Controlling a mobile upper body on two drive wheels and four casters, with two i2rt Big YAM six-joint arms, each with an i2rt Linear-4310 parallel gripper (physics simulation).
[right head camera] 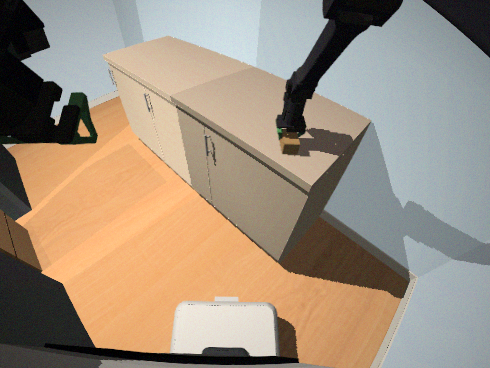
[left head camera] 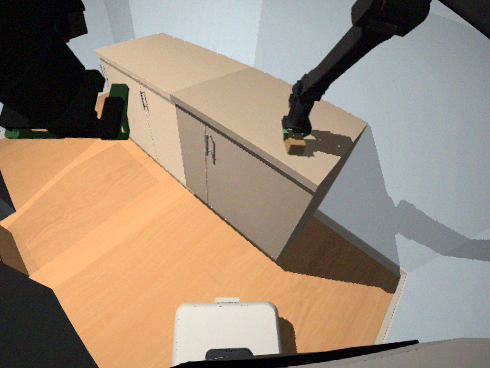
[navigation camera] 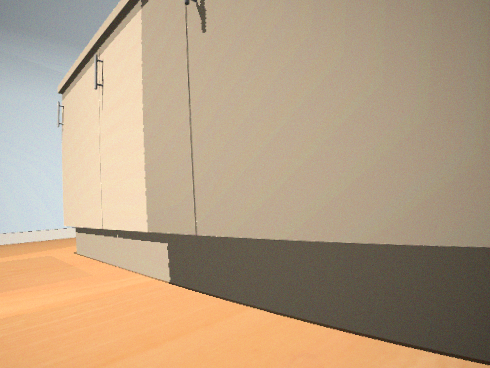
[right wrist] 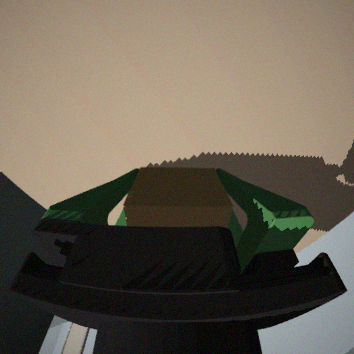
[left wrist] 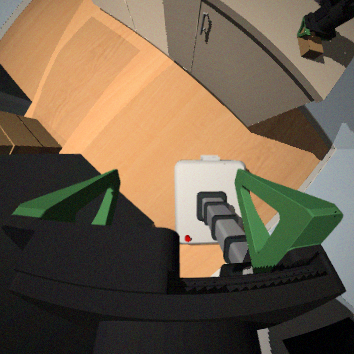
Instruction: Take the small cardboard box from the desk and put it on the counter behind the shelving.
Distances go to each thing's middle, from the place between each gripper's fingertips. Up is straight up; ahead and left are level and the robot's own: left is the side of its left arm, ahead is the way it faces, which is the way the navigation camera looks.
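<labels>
The small cardboard box (right wrist: 159, 196) is 20 mm above my right hand and 40 mm behind it. As for my left gripper, it is 340 mm above the small cardboard box, 460 mm to the left of it and 420 mm short of it.
</labels>
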